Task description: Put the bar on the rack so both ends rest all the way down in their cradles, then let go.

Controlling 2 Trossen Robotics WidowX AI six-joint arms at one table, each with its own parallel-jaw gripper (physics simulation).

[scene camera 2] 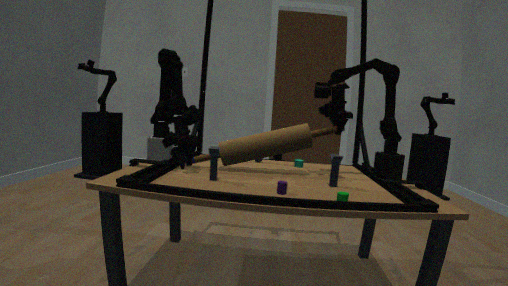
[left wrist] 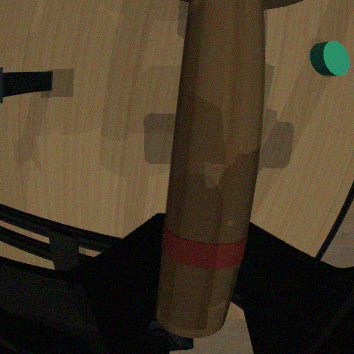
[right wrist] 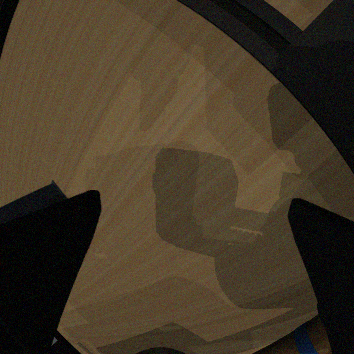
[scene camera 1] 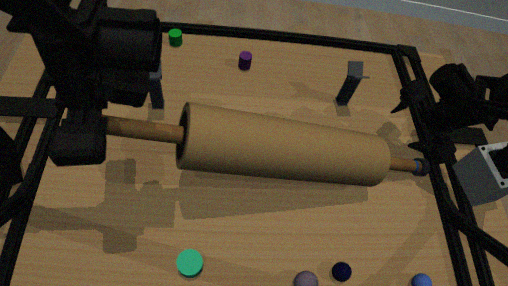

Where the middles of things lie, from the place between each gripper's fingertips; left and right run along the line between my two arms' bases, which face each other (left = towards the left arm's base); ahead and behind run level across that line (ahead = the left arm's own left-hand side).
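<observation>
Teal cylinder [left wrist: 324,56]: 470 mm to the left of my right hand and 300 mm behind it.
My left gripper stands 140 mm to the left of the teal cylinder, 160 mm past it and 160 mm above it.
</observation>
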